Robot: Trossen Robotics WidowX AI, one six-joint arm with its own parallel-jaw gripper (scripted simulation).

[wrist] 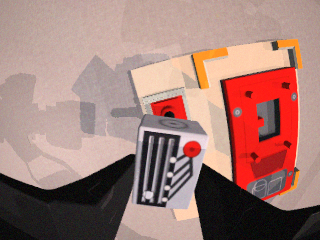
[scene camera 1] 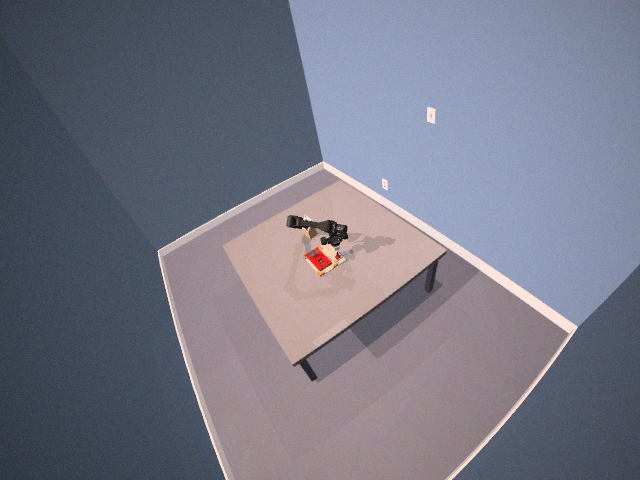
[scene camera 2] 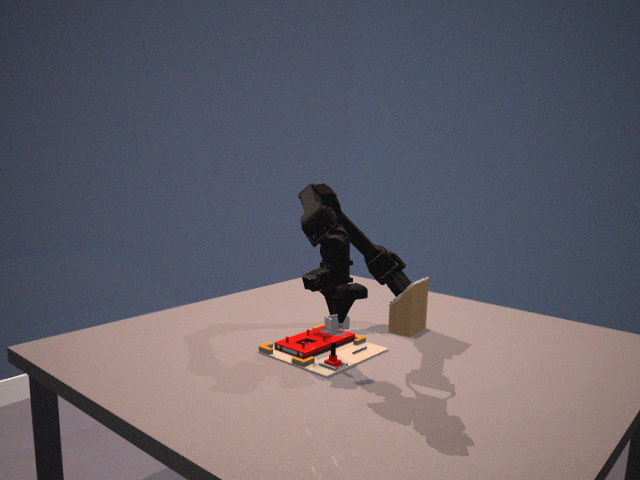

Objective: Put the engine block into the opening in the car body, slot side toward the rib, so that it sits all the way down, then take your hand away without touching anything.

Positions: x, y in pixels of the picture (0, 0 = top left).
Labels:
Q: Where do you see a red car body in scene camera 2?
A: At 312, 343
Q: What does my gripper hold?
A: A grey engine block.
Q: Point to a grey engine block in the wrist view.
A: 169, 152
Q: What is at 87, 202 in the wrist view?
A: My gripper.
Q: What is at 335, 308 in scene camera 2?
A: My gripper.

